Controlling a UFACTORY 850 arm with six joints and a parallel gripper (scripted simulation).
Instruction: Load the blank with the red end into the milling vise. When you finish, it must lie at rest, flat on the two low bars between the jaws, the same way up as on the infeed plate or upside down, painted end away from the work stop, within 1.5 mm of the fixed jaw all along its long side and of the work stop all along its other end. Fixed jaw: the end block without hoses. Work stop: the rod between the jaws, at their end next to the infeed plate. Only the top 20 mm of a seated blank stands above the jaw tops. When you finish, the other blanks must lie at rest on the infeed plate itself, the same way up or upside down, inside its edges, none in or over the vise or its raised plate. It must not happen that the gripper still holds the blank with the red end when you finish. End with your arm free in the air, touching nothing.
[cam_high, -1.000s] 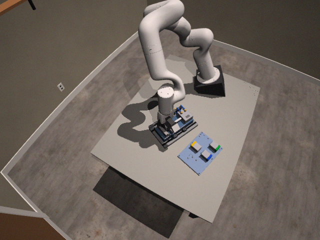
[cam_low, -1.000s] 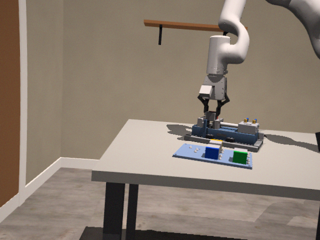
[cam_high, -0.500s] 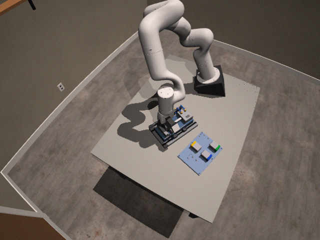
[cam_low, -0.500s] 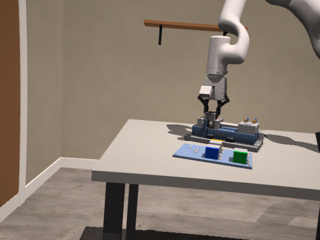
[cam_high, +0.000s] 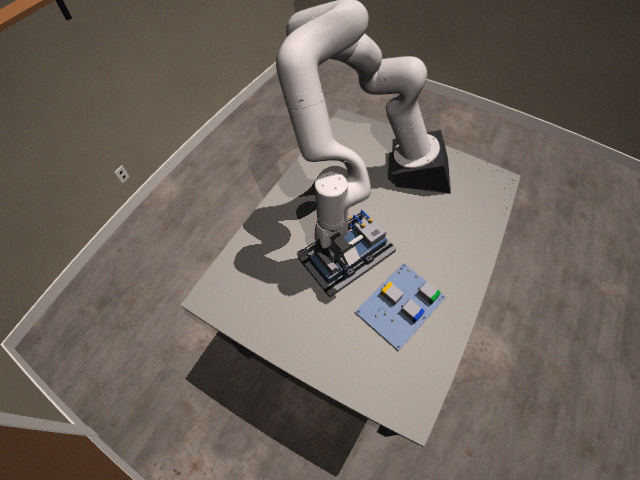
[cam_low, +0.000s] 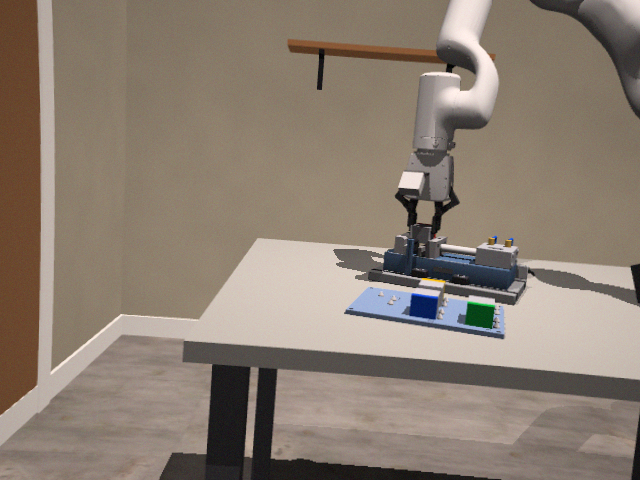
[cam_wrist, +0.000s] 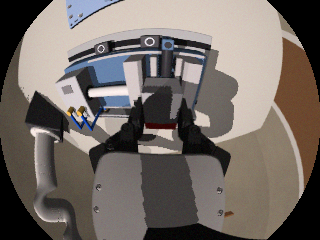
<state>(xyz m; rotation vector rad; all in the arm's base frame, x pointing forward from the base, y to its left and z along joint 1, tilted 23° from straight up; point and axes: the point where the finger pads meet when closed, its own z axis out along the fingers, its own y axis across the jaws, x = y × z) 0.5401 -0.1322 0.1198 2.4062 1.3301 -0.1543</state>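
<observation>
The red-ended blank lies 20 mm below my hand. From my hand the other things lie so: hose block (130 mm behind, 90 mm to the left, 50 mm below); then milling vise (50 mm behind, 40 mm to the left, 90 mm below); then fixed jaw (30 mm ahead, 10 mm to the right, 50 mm below).
</observation>
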